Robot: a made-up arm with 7 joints.
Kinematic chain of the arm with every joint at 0, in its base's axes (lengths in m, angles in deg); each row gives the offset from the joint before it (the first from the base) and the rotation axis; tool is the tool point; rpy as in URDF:
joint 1: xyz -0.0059 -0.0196 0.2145 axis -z
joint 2: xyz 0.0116 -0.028 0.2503 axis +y
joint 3: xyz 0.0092 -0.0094 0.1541 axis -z
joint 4: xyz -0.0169 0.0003 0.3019 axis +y
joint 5: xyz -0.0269 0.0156 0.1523 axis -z
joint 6: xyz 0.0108 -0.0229 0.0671 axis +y
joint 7: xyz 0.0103 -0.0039 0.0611 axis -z
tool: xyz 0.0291 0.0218 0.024 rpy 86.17 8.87 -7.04
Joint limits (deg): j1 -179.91..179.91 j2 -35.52..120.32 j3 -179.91..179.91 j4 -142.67..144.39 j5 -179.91..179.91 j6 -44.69..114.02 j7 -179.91..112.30
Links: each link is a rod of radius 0.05 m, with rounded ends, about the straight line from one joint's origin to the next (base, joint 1, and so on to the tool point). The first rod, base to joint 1, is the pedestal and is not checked.
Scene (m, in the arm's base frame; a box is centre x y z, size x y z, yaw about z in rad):
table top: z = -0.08
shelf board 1: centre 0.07 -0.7 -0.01 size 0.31 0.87 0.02 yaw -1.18
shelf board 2: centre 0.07 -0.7 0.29 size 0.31 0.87 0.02 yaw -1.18
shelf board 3: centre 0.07 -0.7 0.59 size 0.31 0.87 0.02 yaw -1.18
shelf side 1: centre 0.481 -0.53 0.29 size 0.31 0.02 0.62 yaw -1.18
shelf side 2: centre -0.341 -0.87 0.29 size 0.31 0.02 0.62 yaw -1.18
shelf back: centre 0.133 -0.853 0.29 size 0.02 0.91 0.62 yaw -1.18
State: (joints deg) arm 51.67 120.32 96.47 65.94 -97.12 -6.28 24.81
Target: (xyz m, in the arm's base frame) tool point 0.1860 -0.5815 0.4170
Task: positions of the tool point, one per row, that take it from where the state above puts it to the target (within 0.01 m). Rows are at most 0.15 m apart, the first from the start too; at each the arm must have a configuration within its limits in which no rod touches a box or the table.
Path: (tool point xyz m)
1: 0.0370 -0.5539 0.1255
2: 0.0125 -0.4955 0.1243
3: -0.0031 -0.4285 0.1263
4: 0.0268 -0.4319 0.2375
5: 0.0598 -0.4013 0.3386
6: 0.0874 -0.3420 0.4170
7: 0.1012 -0.4109 0.4231
8: 0.1230 -0.4748 0.4250
9: 0.1517 -0.5322 0.4228
10: 0.1860 -0.5815 0.4170

